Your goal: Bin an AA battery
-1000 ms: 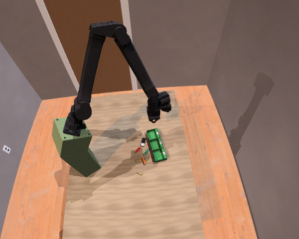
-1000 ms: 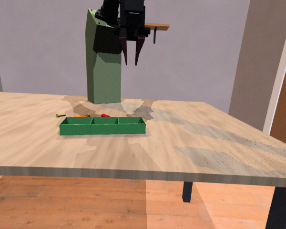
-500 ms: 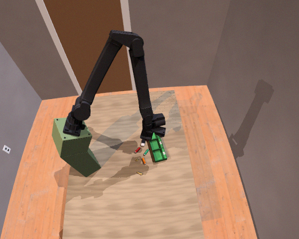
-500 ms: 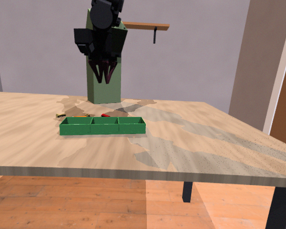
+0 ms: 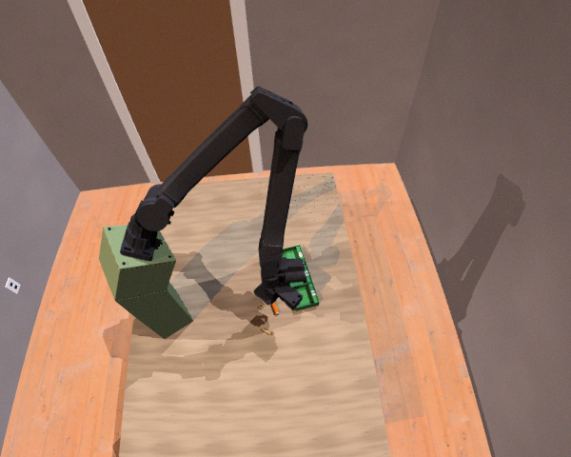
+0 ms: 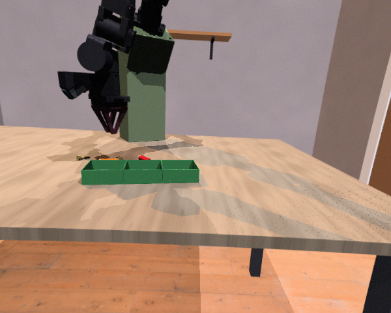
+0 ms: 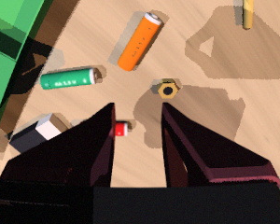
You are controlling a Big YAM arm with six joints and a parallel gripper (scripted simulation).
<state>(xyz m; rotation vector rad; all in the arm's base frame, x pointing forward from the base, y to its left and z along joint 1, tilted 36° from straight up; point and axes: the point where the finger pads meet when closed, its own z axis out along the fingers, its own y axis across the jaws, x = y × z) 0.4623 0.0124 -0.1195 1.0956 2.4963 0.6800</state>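
Now: the orange AA battery 1 cm ahead of my hand, 1 cm to the right of it and 9 cm below it. The rest, counted from my hand: red battery (4 cm behind, 8 cm to the left, 9 cm below); green battery (2 cm ahead, 6 cm to the left, 9 cm below); brass nut (5 cm behind, 9 cm below).
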